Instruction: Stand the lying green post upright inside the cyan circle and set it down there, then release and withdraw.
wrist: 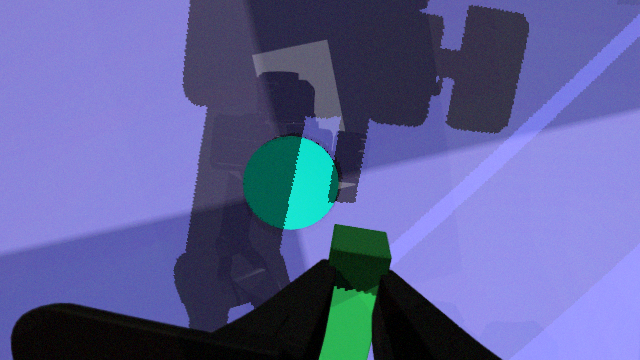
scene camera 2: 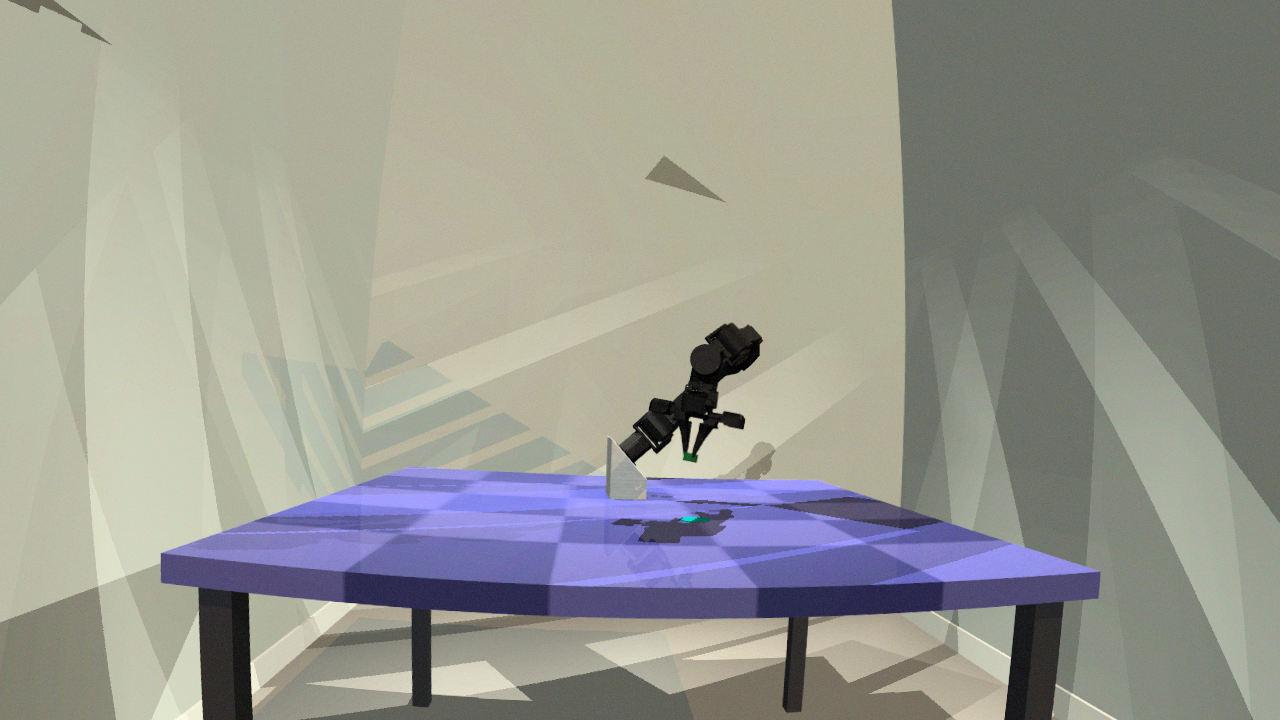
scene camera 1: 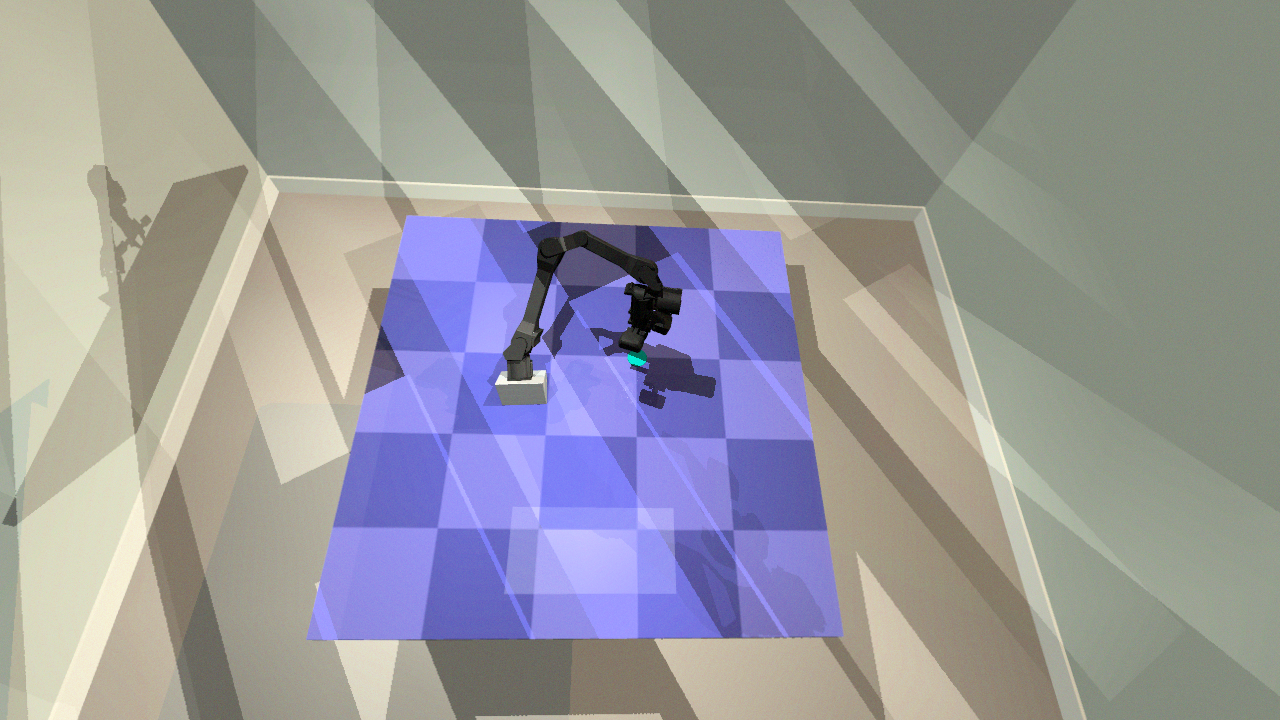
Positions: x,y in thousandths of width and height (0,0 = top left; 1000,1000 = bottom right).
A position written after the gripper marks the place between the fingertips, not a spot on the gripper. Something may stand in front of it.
gripper: wrist 552,774; scene camera 2 538,634; scene camera 1 499,476
